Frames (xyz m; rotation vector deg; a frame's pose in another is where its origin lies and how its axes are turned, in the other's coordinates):
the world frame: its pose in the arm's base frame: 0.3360 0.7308 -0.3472 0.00 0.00 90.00
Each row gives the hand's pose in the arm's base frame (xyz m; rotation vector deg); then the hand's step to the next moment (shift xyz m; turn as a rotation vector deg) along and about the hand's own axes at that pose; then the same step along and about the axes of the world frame.
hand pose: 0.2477 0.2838 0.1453 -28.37 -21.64 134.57
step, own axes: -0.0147 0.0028 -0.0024 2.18 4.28 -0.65
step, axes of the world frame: -0.0118 -0.0095 0.0004 -1.48 3.66 -2.81
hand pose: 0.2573 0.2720 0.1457 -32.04 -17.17 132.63
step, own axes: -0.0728 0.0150 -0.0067 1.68 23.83 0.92
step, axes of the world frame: -0.0614 -0.0410 0.0109 -15.80 15.83 -8.44
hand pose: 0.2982 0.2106 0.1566 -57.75 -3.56 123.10
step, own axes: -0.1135 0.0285 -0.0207 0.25 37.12 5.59
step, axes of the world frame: -0.0992 -0.0432 0.0491 -25.08 26.52 -8.77
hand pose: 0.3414 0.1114 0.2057 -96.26 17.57 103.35
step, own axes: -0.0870 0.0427 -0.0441 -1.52 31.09 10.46
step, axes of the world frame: -0.0835 -0.0077 0.0656 -18.20 26.91 -4.80
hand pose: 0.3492 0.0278 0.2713 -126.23 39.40 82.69
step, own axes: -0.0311 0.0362 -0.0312 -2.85 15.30 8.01
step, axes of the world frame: -0.0415 0.0102 0.0378 -6.91 16.01 -1.50
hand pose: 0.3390 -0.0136 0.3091 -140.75 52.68 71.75
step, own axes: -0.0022 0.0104 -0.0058 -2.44 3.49 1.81
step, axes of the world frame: -0.0098 0.0037 0.0060 -0.82 4.42 1.09
